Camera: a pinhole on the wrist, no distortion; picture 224 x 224 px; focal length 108.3 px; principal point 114.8 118.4 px. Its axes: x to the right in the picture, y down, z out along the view. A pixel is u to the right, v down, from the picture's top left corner.
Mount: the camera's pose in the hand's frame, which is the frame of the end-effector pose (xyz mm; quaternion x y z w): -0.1 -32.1 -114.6 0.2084 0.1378 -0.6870 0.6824
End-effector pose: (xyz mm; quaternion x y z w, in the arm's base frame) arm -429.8 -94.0 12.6 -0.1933 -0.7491 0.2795 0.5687
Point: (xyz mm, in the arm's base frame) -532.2 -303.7 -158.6
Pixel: 67 43
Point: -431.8 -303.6 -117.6
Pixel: 88 11
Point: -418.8 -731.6 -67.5
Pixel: 171 20
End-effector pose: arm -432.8 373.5 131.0 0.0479 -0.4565 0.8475 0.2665
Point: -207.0 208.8 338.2
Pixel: 110 75
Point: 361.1 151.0 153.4
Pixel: outside the picture
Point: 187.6 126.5 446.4
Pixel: 144 31
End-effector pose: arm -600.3 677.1 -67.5 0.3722 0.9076 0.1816 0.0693
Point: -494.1 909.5 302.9
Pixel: behind the camera
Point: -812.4 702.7 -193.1
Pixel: 134 217
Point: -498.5 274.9 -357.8
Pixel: 139 38
